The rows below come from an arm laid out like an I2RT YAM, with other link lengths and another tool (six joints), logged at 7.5 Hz.
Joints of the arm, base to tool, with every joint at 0 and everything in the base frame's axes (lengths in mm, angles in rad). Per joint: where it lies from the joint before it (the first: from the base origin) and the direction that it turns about. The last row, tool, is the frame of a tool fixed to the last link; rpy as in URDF.
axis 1: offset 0 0 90.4 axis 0 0 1
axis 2: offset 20.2 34.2 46 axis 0 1 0
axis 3: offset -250.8 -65.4 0 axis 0 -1 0
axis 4: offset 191.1 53.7 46.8 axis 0 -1 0
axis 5: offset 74 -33.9 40.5 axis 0 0 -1
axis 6: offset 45.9 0 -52.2 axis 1 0 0
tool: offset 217 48 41 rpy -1.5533 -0.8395 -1.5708
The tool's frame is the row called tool.
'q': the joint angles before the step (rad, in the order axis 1, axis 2, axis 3, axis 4, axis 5, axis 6). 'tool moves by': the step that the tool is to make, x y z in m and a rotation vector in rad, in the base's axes. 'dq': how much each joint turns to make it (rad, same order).
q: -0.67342, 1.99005, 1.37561, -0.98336, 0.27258, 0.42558
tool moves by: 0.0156, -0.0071, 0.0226, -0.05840, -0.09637, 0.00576
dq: 0.00024, -0.10197, -0.05942, 0.07059, -0.01459, -0.00528
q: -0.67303, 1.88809, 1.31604, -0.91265, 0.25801, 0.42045
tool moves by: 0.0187, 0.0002, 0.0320, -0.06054, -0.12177, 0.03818
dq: 0.00381, -0.14071, -0.07926, 0.07885, -0.03330, -0.03041
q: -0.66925, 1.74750, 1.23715, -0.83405, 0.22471, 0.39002
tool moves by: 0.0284, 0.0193, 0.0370, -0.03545, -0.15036, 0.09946
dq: 0.01822, -0.15645, -0.08229, 0.07722, -0.08542, -0.05941
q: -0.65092, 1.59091, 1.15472, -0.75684, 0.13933, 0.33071
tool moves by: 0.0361, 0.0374, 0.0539, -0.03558, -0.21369, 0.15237
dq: 0.02347, -0.19392, -0.09668, 0.10044, -0.14688, -0.06923
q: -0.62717, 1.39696, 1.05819, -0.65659, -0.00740, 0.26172
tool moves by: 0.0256, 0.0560, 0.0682, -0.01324, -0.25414, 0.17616
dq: 0.01171, -0.21052, -0.09457, 0.09449, -0.20974, -0.04165
